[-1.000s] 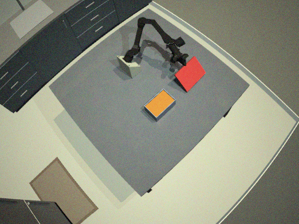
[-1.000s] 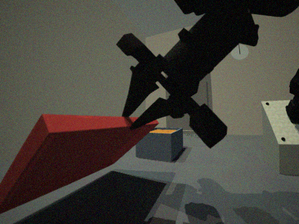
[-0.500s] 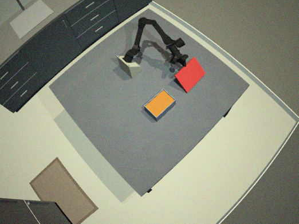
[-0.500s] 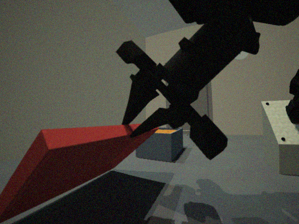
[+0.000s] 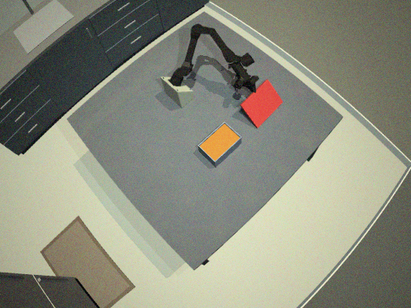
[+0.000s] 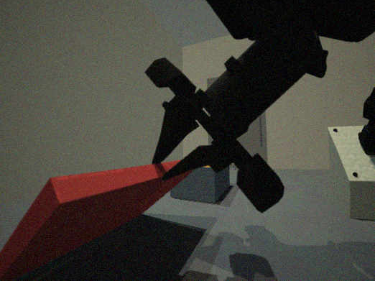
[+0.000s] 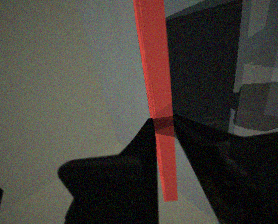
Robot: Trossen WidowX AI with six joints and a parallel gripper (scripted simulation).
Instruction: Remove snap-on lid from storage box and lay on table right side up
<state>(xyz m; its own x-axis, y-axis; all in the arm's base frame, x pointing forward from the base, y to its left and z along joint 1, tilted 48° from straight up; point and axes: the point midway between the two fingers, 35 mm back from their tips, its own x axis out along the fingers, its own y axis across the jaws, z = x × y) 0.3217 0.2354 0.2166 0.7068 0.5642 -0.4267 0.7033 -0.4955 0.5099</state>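
The red lid is 6 cm ahead of my gripper tip, 5 cm below it and 1 cm to the left of it. Round my gripper tip: grey-blue storage box (35 cm to the right, 9 cm ahead, 7 cm below).
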